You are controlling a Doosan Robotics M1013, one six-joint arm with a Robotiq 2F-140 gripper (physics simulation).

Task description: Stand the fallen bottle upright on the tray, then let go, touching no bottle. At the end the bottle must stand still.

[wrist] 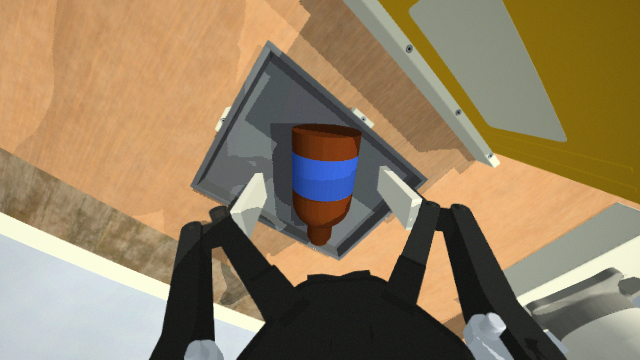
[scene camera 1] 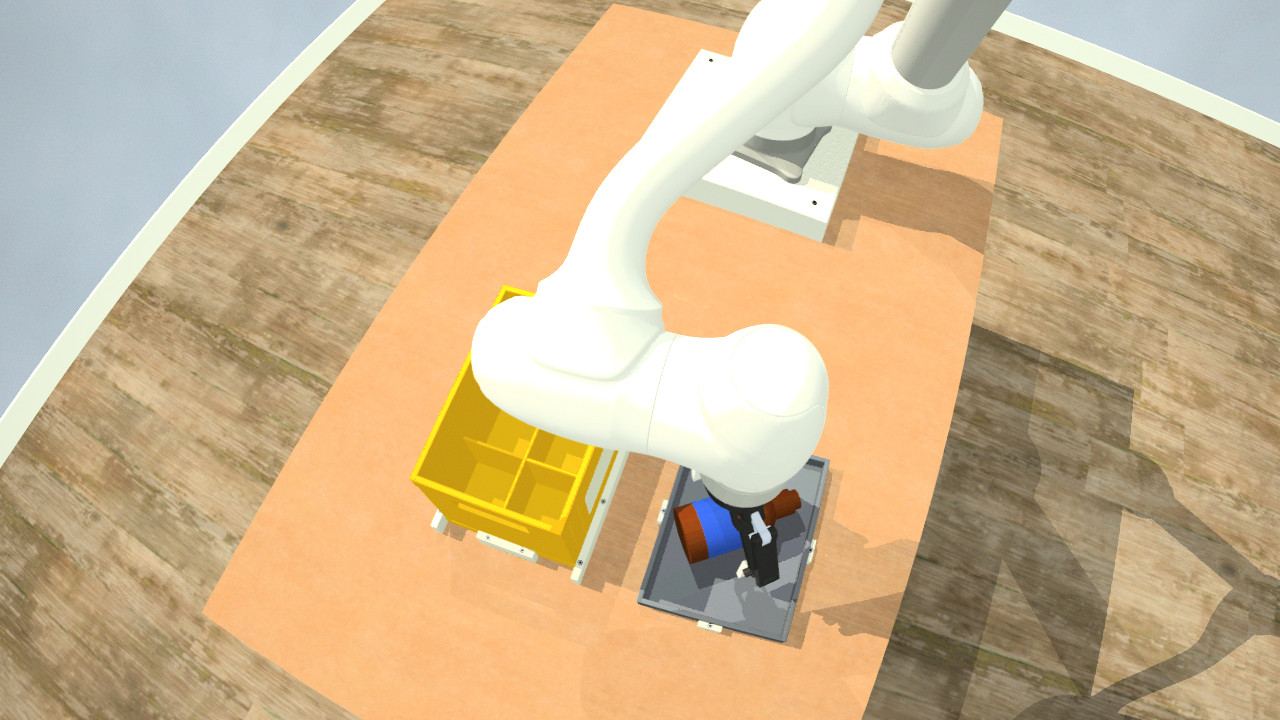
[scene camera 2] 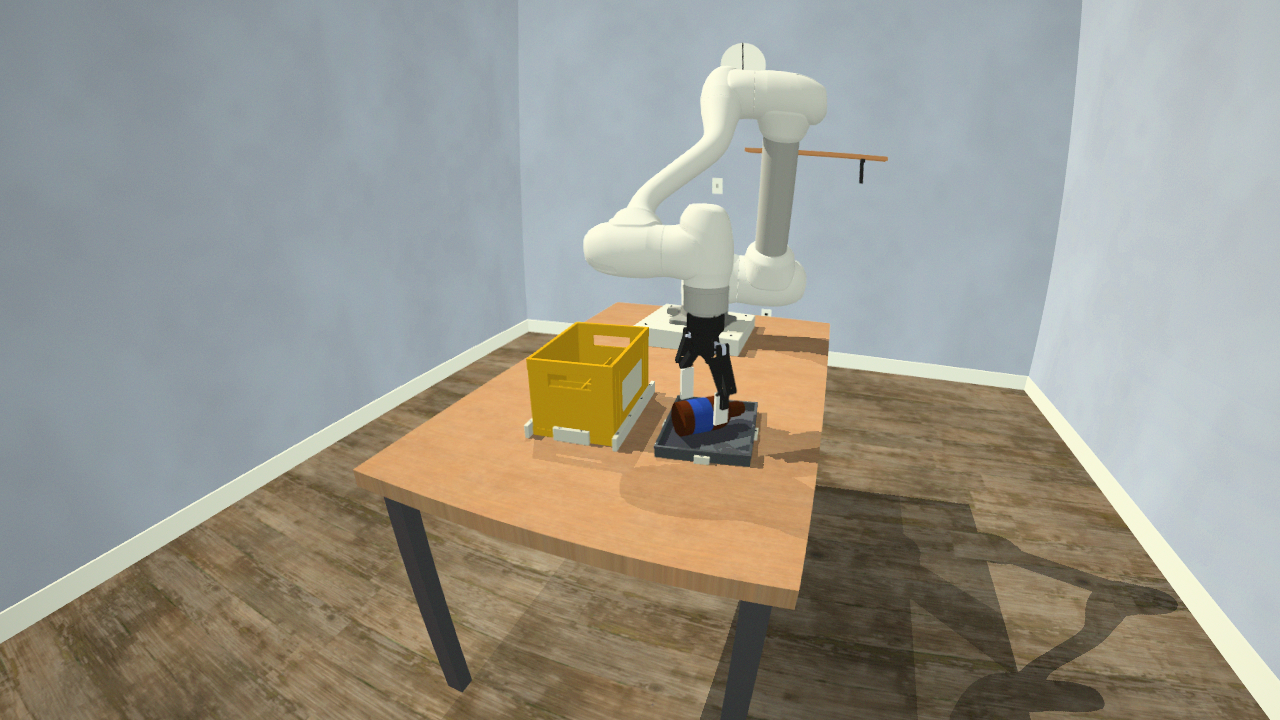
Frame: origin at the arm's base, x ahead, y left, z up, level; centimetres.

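Seen in the pictures: gripper, fingertip midpoint: (wrist: 322, 181) (scene camera 1: 725, 521) (scene camera 2: 702, 409); arm's base at its link origin: (wrist: 567, 300) (scene camera 1: 767, 133).
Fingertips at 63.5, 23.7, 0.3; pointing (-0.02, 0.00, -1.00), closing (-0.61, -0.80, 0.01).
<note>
Offsets run from my fingertips to a thing's top centre, as dx, dy, dz. "pt": to the spot under its first point. Level surfaces: height alone.
The brown bottle {-1.8, +1.3, +2.4} (scene camera 1: 707, 526) (scene camera 2: 700, 416) (wrist: 325, 175) with a blue band lies on its side in the grey tray {-0.8, +1.7, -3.0} (scene camera 1: 716, 610) (scene camera 2: 729, 456) (wrist: 250, 112). In scene camera 1 its base is at the left and its neck points right, near the tray's right rim. My gripper (scene camera 1: 723, 526) (scene camera 2: 703, 410) (wrist: 322, 181) is open and points down, with nothing held. Its white fingertips stand on either side of the bottle, towards the shoulder and neck, with gaps visible in the wrist view. In scene camera 1 the gripper hides part of the bottle's shoulder.
A tall yellow crate {+1.9, -25.7, +12.0} (scene camera 1: 554, 530) (scene camera 2: 572, 402) (wrist: 590, 100) with compartments stands beside the tray, on the left in scene camera 1. White brackets {pt +16.1, -22.5, -2.5} (scene camera 1: 506, 546) (scene camera 2: 571, 436) stand against its foot. Small white clips (scene camera 1: 709, 625) (scene camera 2: 701, 459) (wrist: 362, 117) sit around the tray on the wooden table {dz -5.5} (scene camera 1: 537, 644) (scene camera 2: 554, 501).
</note>
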